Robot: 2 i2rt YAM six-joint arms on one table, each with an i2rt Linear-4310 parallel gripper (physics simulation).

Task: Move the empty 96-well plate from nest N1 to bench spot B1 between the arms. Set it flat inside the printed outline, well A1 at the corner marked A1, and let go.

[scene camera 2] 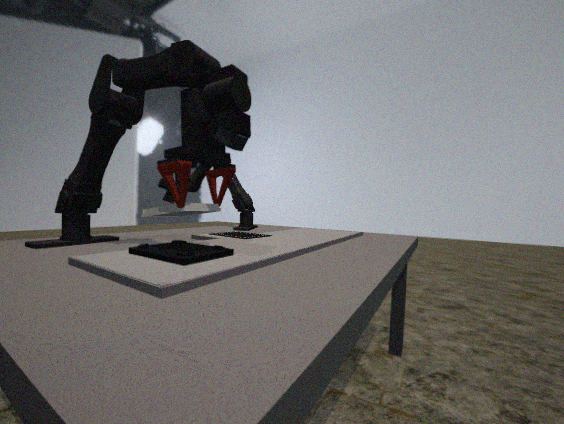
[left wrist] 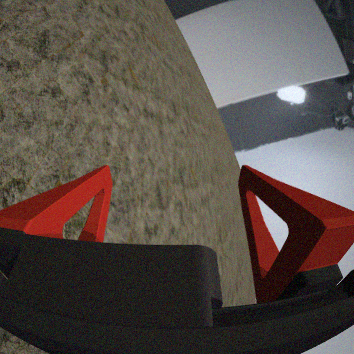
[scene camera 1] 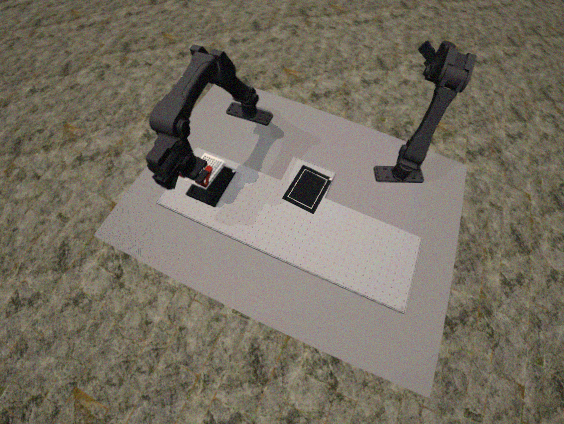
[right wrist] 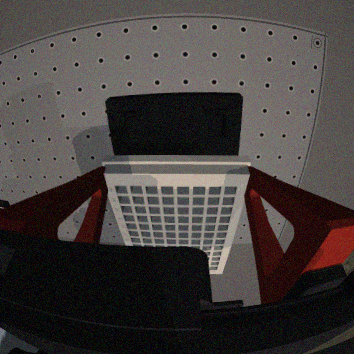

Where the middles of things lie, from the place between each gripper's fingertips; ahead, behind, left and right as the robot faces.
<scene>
Now: left hand 102 cm short of the white well plate (right wrist: 158, 200), 62 cm to the left of it and 6 cm above it.
Now: the white well plate 5 cm behind my right hand and 1 cm below it.
</scene>
